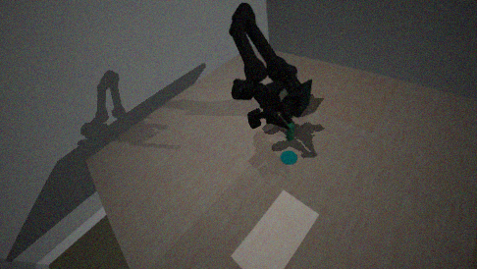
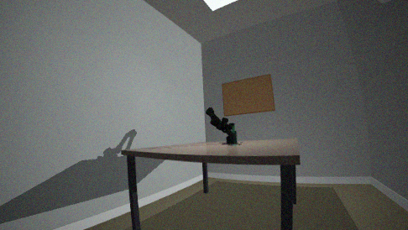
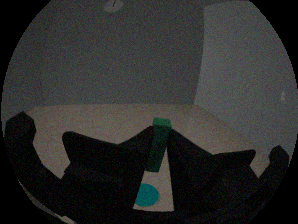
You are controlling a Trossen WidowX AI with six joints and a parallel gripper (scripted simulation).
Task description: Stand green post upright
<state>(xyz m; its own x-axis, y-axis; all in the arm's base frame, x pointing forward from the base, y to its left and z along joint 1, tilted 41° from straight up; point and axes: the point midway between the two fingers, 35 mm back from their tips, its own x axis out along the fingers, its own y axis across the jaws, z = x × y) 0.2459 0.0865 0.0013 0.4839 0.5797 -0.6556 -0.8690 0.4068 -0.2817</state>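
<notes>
My gripper tip is now 160 mm above the cyan circle. From my gripper tip the other things lie so: green post 20 mm below.
</notes>
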